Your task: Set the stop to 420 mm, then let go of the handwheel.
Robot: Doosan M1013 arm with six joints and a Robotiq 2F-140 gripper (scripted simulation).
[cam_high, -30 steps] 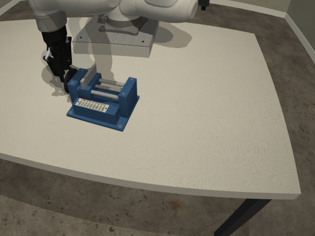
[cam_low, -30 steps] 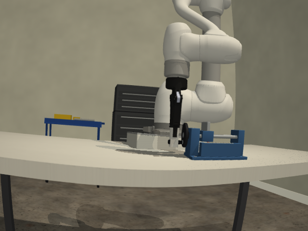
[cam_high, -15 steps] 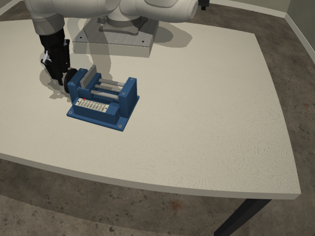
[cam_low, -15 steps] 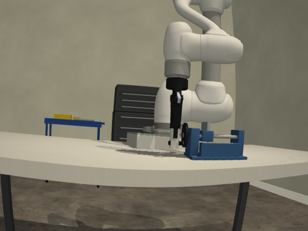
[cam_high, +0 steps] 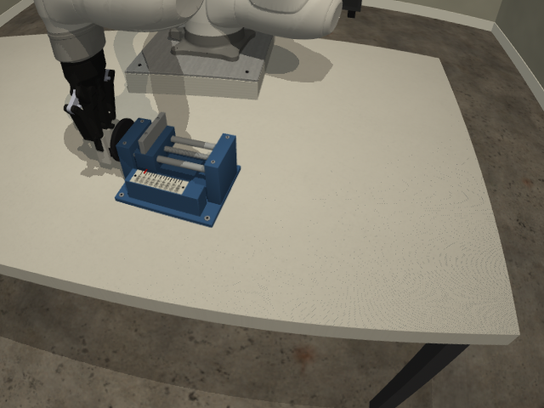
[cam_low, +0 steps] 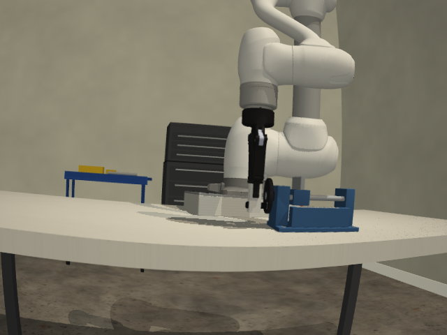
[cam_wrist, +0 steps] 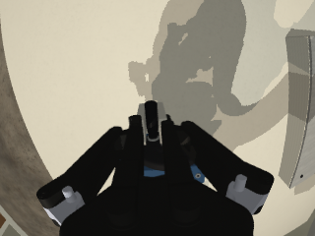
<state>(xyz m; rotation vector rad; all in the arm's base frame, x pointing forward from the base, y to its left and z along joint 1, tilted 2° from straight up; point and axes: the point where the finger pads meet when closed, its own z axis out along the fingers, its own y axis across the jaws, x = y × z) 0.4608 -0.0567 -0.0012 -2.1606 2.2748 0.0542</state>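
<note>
The stop block lies 11 cm to the left of my hand and 2 cm above it. From my hand the other things lie so: black handwheel: 2 cm to the left, 1 cm below.
</note>
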